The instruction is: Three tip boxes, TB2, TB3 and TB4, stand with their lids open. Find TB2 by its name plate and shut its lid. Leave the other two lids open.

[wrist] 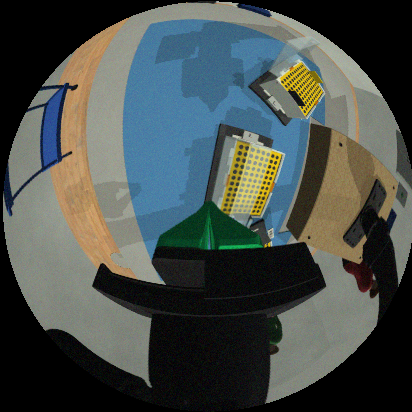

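Pixels of known places: gripper, fingertip midpoint: (208, 206); arm's base, link origin: (366, 215).
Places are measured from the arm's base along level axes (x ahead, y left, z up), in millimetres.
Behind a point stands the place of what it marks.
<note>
The middle tip box (255, 177) @(x 375, y 35, z -43 mm) has yellow tips with dark holes. Its clear lid (227, 170) @(x 381, y 43, z -77 mm) is tilted over part of the tips; its exact angle is hard to tell. Its small white name plate (250, 135) @(x 322, y -2, z -175 mm) is too blurred to read surely. A second tip box (303, 87) @(x 270, y -140, z -135 mm) stands at the upper right with its clear lid (298, 50) raised. A third tip box (262, 232) @(x 204, y 188, z -165 mm) shows partly behind the fingers; its lid cannot be made out. My gripper (208, 206) @(x 389, y 80, z -73 mm) is shut and empty, its green tips at the near left corner of the middle box. Contact is unclear.
A blue mat (160, 110) @(x 470, y -8, z -193 mm) lies under the boxes. A brown panel (332, 185) @(x 115, y 5, z -107 mm) with a black mount stands to the right of the middle box. A wooden strip (75, 165) runs along the left, with a blue chair (53, 127) beyond it.
</note>
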